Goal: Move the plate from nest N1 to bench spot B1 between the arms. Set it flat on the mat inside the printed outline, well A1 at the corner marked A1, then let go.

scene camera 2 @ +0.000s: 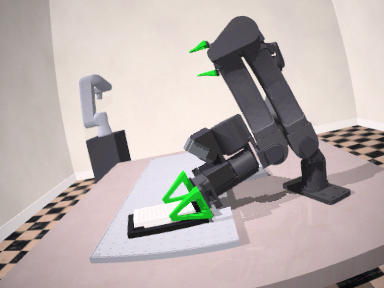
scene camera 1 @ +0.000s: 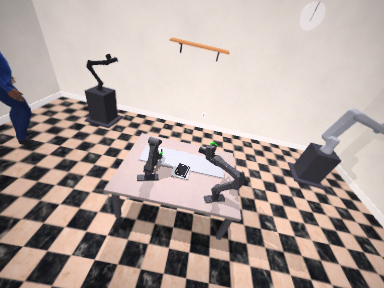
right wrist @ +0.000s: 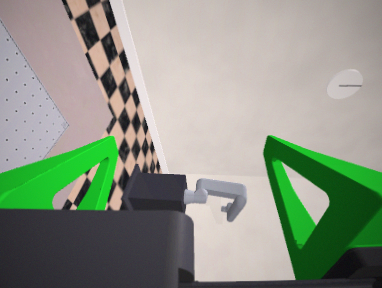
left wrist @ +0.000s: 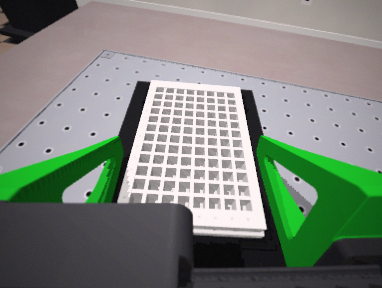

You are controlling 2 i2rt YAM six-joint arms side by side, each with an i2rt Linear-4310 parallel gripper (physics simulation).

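Places are measured from the left arm's base along level axes (x back, y right, z up), in metres.
Pixels of known places: left gripper, fingertip midpoint: (scene camera 2: pixel 166 209) (left wrist: pixel 190 143); right gripper, fingertip midpoint: (scene camera 2: pixel 193 64) (right wrist: pixel 190 144); left arm's base, link origin: (scene camera 2: pixel 315 190) (scene camera 1: pixel 147 177); right arm's base, link origin: (scene camera 1: pixel 214 198).
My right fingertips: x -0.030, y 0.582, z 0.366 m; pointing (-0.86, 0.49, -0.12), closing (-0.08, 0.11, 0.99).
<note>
Ahead of a thing's pixels: the offset from my right fingertips to its top centre. "spot": to the spot under its first point. Level surfaces: height alone.
The white multi-well plate @(dx -0.297, dy -0.488, dz -0.327 m) (scene camera 2: pixel 150 215) (left wrist: pixel 190 150) lies flat in the black nest @(spot: dx -0.375, dy -0.526, dz -0.341 m) (scene camera 2: pixel 131 231) (left wrist: pixel 131 116) on the perforated board. My left gripper (scene camera 2: pixel 168 210) (left wrist: pixel 190 143) is open, with its green fingers low on either side of the plate, a gap showing beside the plate's edges. The near end of the plate is partly hidden by the gripper body in the left wrist view. My right gripper (scene camera 2: pixel 194 64) (right wrist: pixel 190 144) is open and empty, high above the table. The mat @(dz -0.351 m) (scene camera 1: pixel 181 171) with its dark print lies between the arms in scene camera 1; its lettering is too small to read.
The light perforated board @(dz -0.353 m) (scene camera 1: pixel 207 167) (scene camera 2: pixel 112 249) (left wrist: pixel 57 122) (right wrist: pixel 20 100) lies along the table @(dz -0.366 m) (scene camera 1: pixel 125 182) behind the mat. Another grey arm on a dark pedestal (scene camera 1: pixel 316 162) (scene camera 2: pixel 107 154) (right wrist: pixel 157 192) stands off the table. A black arm stands on a pedestal (scene camera 1: pixel 101 106) at the back left.
</note>
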